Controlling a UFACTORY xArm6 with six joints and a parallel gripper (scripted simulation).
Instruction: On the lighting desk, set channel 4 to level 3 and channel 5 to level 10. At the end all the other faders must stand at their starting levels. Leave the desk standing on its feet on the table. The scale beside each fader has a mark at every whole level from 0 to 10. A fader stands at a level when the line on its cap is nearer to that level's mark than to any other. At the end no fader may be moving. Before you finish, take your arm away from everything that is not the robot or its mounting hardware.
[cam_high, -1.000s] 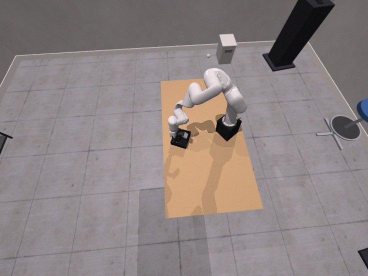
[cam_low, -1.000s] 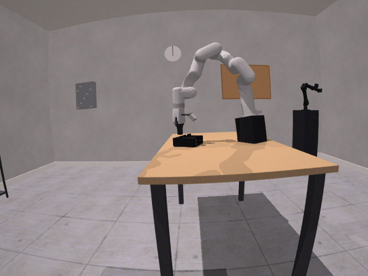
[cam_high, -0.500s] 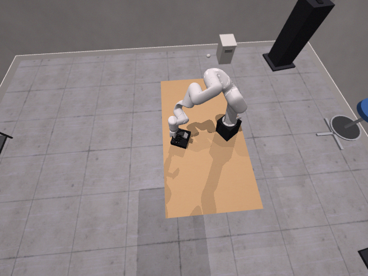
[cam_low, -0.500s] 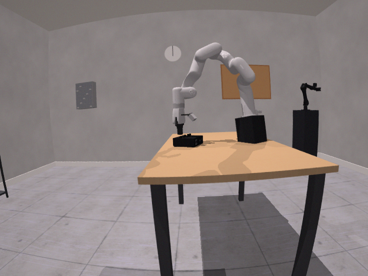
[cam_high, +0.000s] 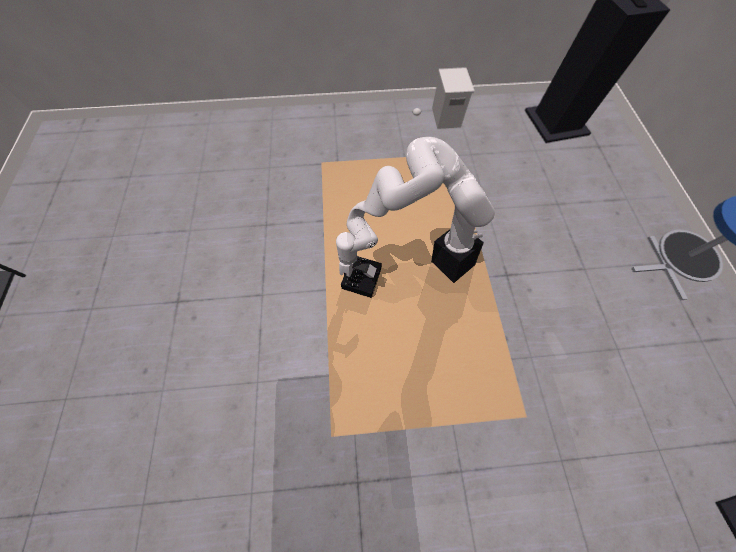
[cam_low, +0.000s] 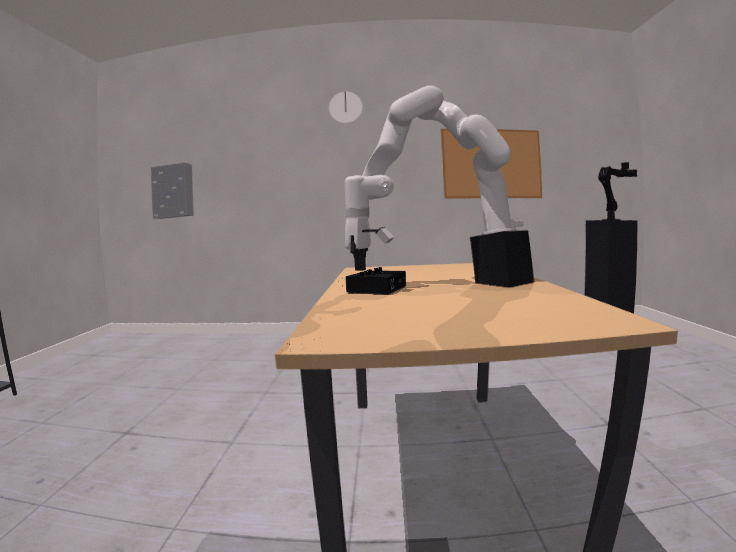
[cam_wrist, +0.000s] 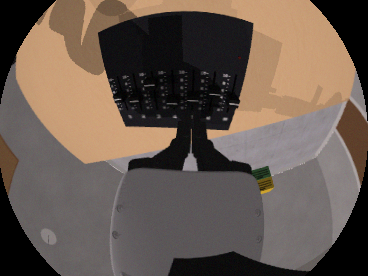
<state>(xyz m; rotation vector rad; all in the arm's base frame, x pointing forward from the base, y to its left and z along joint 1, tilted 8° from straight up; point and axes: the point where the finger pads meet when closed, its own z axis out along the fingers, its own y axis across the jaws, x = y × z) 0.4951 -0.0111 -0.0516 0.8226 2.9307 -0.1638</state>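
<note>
My gripper is now 30 mm past the fader cap, 10 mm to the left of it and 20 mm above it.
</note>
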